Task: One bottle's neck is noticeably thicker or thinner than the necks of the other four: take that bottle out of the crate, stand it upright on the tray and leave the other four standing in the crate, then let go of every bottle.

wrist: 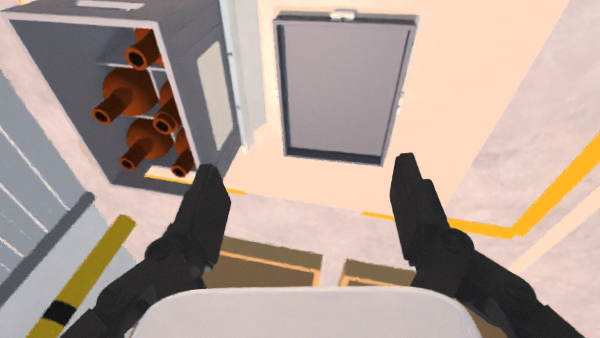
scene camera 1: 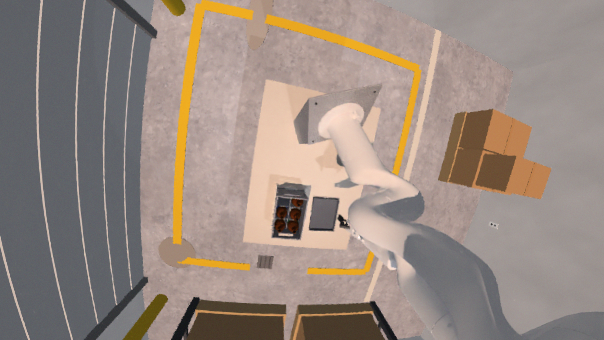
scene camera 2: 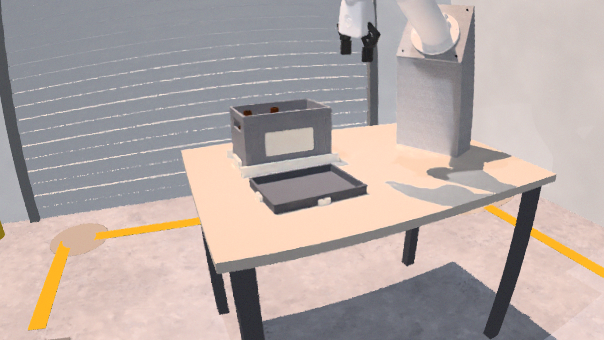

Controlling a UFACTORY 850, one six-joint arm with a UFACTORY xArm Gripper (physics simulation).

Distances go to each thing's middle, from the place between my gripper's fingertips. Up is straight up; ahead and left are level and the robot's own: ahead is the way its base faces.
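Scene:
Pale rail (scene camera 2: 286, 165), counted from my hand: 32 cm below, 10 cm to the right, 18 cm ahead.

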